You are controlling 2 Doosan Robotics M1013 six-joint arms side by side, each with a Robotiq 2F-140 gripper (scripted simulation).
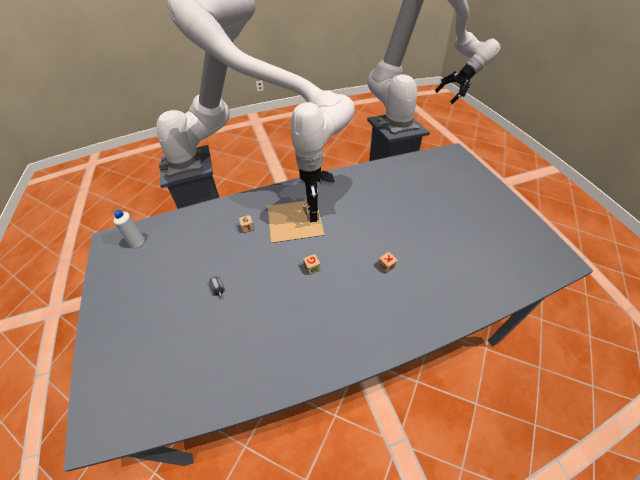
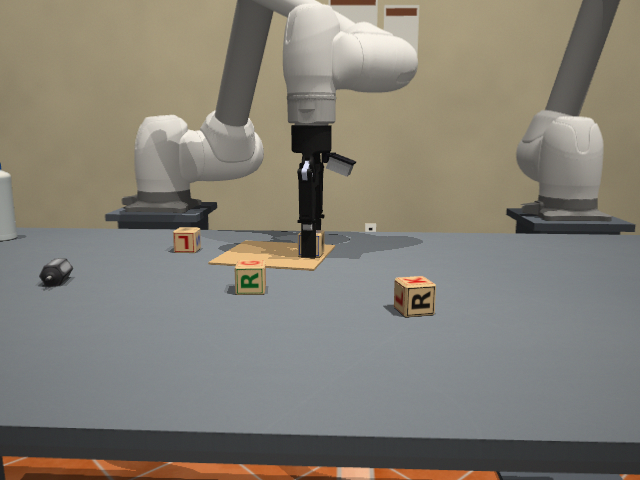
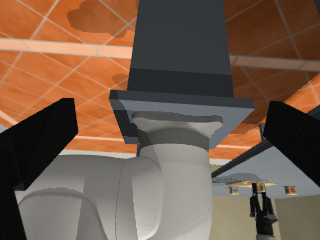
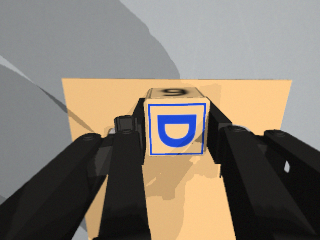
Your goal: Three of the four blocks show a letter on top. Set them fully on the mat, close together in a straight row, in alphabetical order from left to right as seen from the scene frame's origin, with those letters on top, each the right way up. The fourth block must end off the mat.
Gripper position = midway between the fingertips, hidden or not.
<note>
In view: my left gripper [image 3: 171, 117], my right gripper [image 2: 311, 253] and a mat [image 2: 279, 255].
The mat is seen too in image 1 [image 1: 288, 221] and in image 4 [image 4: 92, 103]. My right gripper is seen too in image 4 [image 4: 173, 111].
</note>
